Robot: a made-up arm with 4 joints.
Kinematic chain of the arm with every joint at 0, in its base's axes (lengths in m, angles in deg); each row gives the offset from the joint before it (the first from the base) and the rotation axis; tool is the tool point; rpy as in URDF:
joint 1: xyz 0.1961 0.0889 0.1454 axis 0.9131 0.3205 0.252
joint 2: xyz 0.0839 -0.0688 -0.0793 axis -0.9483 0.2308 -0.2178
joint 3: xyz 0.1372 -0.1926 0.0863 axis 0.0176 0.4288 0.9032
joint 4: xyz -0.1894 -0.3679 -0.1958 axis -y
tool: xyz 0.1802 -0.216 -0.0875 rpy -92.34 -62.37 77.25
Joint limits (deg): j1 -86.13..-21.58 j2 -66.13..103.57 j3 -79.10..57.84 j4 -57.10..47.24
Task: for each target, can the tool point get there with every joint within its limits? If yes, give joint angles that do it. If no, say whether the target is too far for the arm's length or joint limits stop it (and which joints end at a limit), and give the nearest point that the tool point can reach.
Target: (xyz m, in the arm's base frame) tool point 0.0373 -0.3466 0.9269
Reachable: yes | joints -59.68 32.58 18.32 -18.10
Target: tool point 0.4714 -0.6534 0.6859
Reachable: yes | joints -74.55 -32.76 24.63 8.01
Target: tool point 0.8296 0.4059 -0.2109
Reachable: no: joint limits stop it (at a limit: joint 1, joint 2, joint 3) | nearest point 0.9903 -0.1983 -0.2589 | short by 0.627 m
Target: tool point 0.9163 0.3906 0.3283
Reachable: no: joint limits stop it (at a limit: joint 1, joint 2, joint 4) | nearest point 0.3874 0.7015 0.6220 | short by 0.680 m
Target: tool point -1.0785 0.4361 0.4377
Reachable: no: too far | nearest point -0.3967 0.2841 0.4797 | short by 0.700 m
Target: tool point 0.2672 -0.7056 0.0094
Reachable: yes | joints -49.70 -51.35 -43.33 38.50
